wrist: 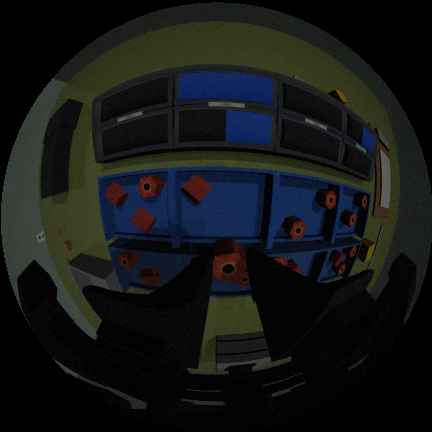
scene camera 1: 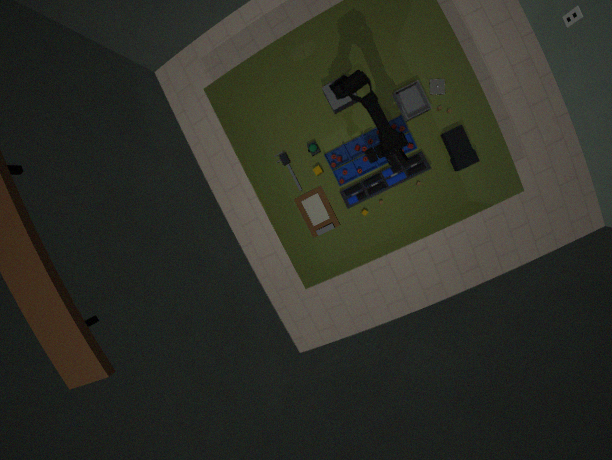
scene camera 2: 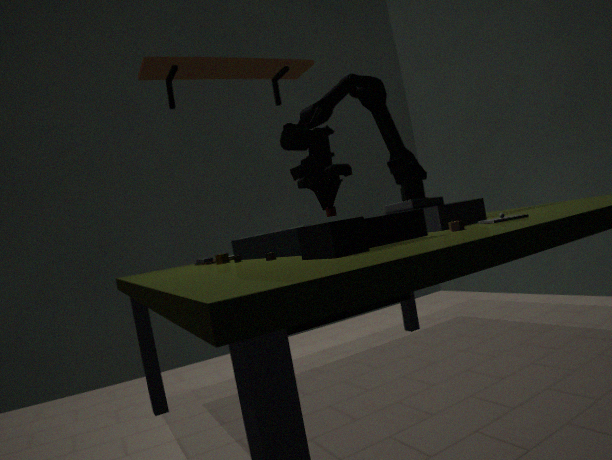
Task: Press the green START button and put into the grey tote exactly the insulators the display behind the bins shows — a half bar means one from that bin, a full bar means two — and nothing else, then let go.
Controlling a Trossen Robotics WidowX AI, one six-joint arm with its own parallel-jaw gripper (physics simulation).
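Places are measured from the arm's base along level axes (x back, y right, z up), in millimetres.
Pixels of known places: gripper, between the fingertips: point(wrist: 229, 253) point(scene camera 2: 327, 209); arm's base, origin of its link: point(wrist: 239, 366) point(scene camera 1: 341, 91) point(scene camera 2: 414, 201).
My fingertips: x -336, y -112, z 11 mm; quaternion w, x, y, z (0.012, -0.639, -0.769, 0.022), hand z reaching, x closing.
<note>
For each thing: its middle in the pictures, then the offset to it from my fingertips. "*": a spot on its surface instead.
- green START button, middle of its body: point(scene camera 1: 313, 148) dx +126, dy +330, dz -74 mm
- grey tote, middle of its body: point(wrist: 103, 293) point(scene camera 2: 442, 216) point(scene camera 1: 411, 101) dx +199, dy -208, dz -68 mm
- black case, middle of its body: point(scene camera 2: 364, 233) point(wrist: 54, 149) point(scene camera 1: 459, 148) dx -87, dy -373, dz -67 mm
- wooden frame, middle of its body: point(wrist: 385, 174) point(scene camera 1: 316, 212) dx -200, dy +413, dz -86 mm
- dark-headed tool, a spot on its surface: point(scene camera 1: 284, 159) * dx +120, dy +494, dz -76 mm
- grey plate, middle of its body: point(scene camera 1: 437, 86) dx +238, dy -359, dz -84 mm
My gripper point(scene camera 2: 328, 205) point(wrist: 229, 253) is shut on a red insulator point(scene camera 2: 330, 212) point(wrist: 227, 262) and holds it above the blue bins point(scene camera 1: 350, 152) point(wrist: 230, 222). The bin in the display-side row just ahead holds one red insulator point(wrist: 197, 188). Other bins hold more; some near the fingers are partly hidden. The display point(scene camera 1: 375, 185) point(wrist: 225, 150) has four columns of two bars. From the left in the wrist view, the second column's upper bar is full blue and its lower half blue; the fourth's upper is half blue. The green START button point(scene camera 1: 313, 148) stands beside the bins. The grey tote point(scene camera 1: 424, 94) shows no insulator.
A black case point(scene camera 1: 460, 147) point(wrist: 60, 150) lies past the display's end. A wooden frame point(scene camera 1: 328, 205), a dark-headed tool point(scene camera 1: 284, 159) and a yellow block point(scene camera 1: 317, 170) lie at the other end. A grey plate point(scene camera 1: 437, 86) lies by the tote. Another yellow block point(scene camera 1: 365, 212) is behind the display.
</note>
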